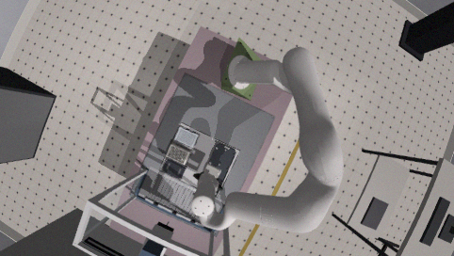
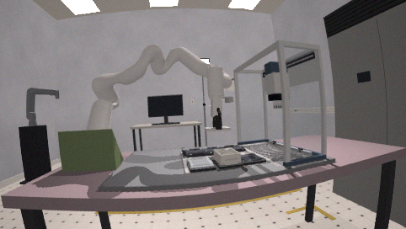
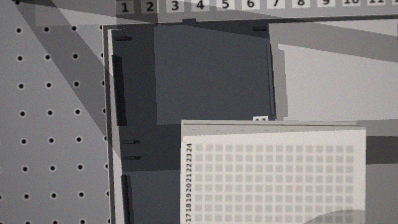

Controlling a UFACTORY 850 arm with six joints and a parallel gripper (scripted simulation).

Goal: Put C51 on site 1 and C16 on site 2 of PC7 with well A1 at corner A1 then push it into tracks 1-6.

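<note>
Now: the dark carrier PC7 12 cm below my hand, 3 cm to the left of it and 2 cm behind it. From my hand the other things lie so: nest S3: 22 cm to the right, 13 cm below, 9 cm ahead; pipetting head: 32 cm ahead, 21 cm above, 10 cm to the right; nest S2: 23 cm to the right, 13 cm below, 2 cm behind.
</note>
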